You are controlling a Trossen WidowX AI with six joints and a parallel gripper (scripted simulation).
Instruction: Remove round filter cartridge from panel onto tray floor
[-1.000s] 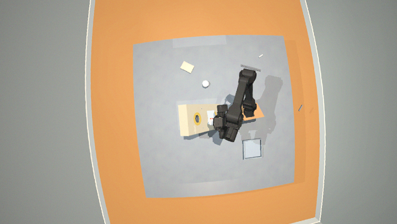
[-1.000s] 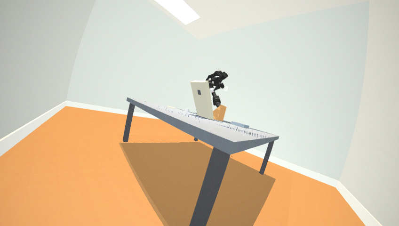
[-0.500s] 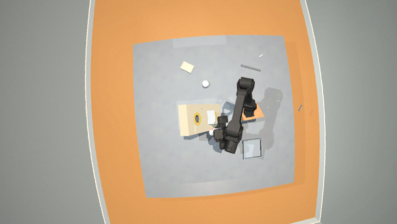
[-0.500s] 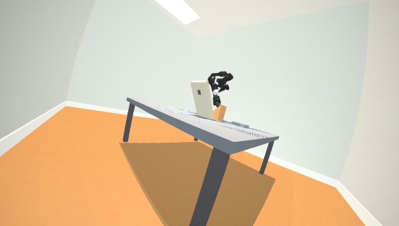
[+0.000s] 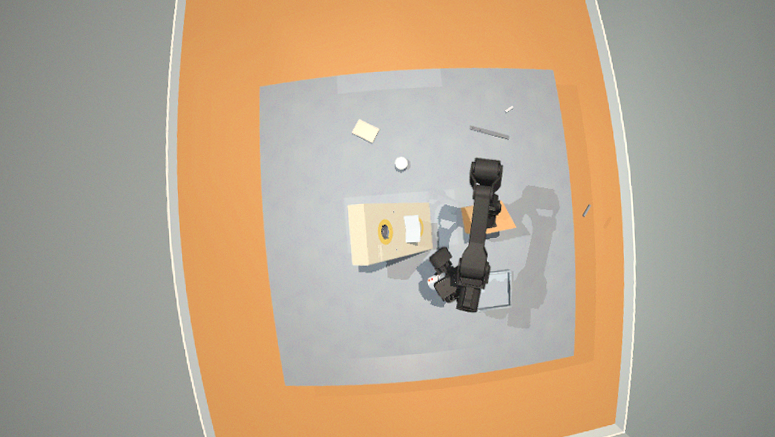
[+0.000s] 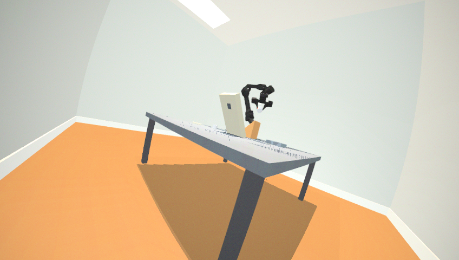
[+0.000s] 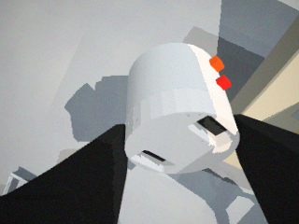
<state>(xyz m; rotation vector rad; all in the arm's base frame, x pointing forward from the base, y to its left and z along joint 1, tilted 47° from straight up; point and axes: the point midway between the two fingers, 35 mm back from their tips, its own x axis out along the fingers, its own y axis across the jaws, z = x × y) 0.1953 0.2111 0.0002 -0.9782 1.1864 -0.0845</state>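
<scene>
Now: gripper tip 24 cm past the square tray, 13 cm to the right of it and 26 cm above it. Round my gripper tip: round filter cartridge (right at my gripper tip); service panel (11 cm ahead, 17 cm to the right, 10 cm below).
</scene>
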